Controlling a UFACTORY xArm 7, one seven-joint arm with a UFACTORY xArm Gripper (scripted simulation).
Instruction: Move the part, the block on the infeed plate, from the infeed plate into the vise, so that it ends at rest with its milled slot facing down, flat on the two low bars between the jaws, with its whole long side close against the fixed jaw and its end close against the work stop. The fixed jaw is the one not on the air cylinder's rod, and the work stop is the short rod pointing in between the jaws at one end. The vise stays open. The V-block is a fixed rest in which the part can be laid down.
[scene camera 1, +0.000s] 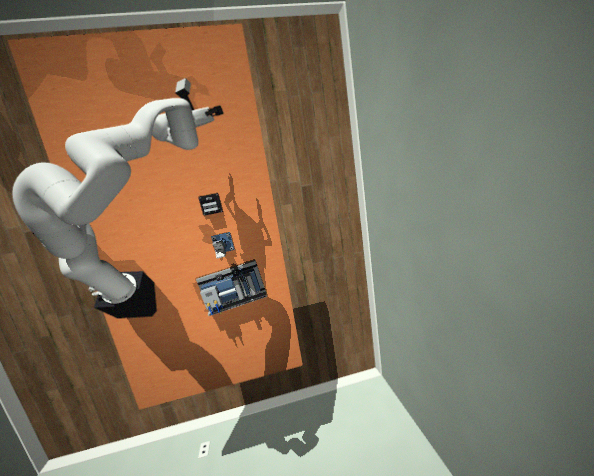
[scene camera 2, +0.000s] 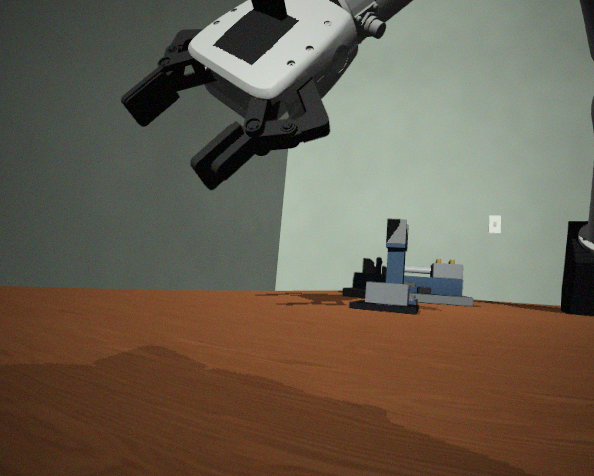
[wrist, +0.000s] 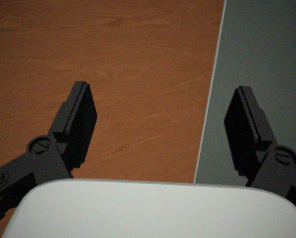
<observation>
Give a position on a part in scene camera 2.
At 384, 293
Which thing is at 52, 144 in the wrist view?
My gripper.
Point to my gripper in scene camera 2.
162, 143
</observation>
